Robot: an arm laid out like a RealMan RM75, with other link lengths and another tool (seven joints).
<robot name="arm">
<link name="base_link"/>
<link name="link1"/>
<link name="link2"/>
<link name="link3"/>
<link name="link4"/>
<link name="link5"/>
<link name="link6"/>
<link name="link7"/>
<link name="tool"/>
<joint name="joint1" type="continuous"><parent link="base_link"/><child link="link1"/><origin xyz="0.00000 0.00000 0.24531"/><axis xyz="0 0 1"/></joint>
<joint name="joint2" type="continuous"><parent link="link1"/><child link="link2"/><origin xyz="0.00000 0.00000 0.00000"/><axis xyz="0 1 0"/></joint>
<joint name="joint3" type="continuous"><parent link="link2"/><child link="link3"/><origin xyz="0.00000 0.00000 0.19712"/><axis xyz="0 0 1"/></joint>
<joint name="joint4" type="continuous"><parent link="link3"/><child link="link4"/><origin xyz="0.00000 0.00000 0.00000"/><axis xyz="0 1 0"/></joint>
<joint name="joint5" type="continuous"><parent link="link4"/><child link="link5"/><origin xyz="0.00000 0.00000 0.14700"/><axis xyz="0 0 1"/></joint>
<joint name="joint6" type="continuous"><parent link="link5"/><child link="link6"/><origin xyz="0.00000 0.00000 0.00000"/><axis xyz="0 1 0"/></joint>
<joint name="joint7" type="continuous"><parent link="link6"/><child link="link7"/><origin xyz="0.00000 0.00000 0.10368"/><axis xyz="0 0 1"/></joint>
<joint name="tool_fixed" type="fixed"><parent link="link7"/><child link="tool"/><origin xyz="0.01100 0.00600 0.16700" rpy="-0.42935 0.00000 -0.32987"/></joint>
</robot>
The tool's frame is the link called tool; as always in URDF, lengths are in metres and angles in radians. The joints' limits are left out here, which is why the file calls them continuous.
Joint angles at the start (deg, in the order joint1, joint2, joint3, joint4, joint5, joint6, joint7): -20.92 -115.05 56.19 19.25 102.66 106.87 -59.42
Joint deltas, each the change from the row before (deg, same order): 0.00 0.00 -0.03 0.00 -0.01 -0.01 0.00; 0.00 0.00 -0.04 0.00 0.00 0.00 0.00; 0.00 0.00 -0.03 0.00 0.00 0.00 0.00; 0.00 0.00 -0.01 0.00 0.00 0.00 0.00; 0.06 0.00 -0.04 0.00 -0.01 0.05 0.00; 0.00 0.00 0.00 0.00 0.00 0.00 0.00; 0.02 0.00 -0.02 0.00 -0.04 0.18 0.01; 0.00 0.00 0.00 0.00 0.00 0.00 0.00; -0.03 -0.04 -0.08 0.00 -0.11 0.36 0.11; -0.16 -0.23 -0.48 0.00 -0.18 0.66 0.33; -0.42 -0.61 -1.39 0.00 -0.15 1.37 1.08; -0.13 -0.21 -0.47 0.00 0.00 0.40 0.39; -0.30 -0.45 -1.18 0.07 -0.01 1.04 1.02; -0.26 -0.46 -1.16 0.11 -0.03 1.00 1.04; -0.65 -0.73 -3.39 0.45 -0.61 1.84 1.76; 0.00 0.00 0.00 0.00 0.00 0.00 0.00
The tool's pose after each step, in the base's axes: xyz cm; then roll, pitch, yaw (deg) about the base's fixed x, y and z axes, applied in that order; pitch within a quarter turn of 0, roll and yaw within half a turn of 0. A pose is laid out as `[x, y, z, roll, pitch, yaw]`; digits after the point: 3 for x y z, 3 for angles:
[-9.689, 16.201, -7.135, 129.118, -31.558, 47.767]
[-9.686, 16.217, -7.128, 129.134, -31.592, 47.776]
[-9.685, 16.229, -7.123, 129.146, -31.617, 47.782]
[-9.684, 16.233, -7.121, 129.149, -31.626, 47.785]
[-9.683, 16.227, -7.099, 129.114, -31.678, 47.861]
[-9.683, 16.227, -7.099, 129.114, -31.678, 47.861]
[-9.629, 16.191, -7.044, 128.945, -31.771, 47.901]
[-9.629, 16.191, -7.044, 128.945, -31.771, 47.901]
[-9.475, 16.148, -6.931, 128.631, -32.074, 47.854]
[-9.071, 16.174, -6.702, 128.084, -33.009, 47.692]
[-8.182, 16.271, -6.217, 127.184, -35.312, 46.989]
[-7.915, 16.299, -6.076, 126.961, -36.049, 46.725]
[-7.293, 16.370, -5.682, 126.570, -37.926, 45.912]
[-6.703, 16.437, -5.289, 126.304, -39.830, 45.057]
[-5.545, 17.221, -4.116, 126.986, -44.803, 43.208]
[-5.545, 17.221, -4.116, 126.986, -44.803, 43.208]

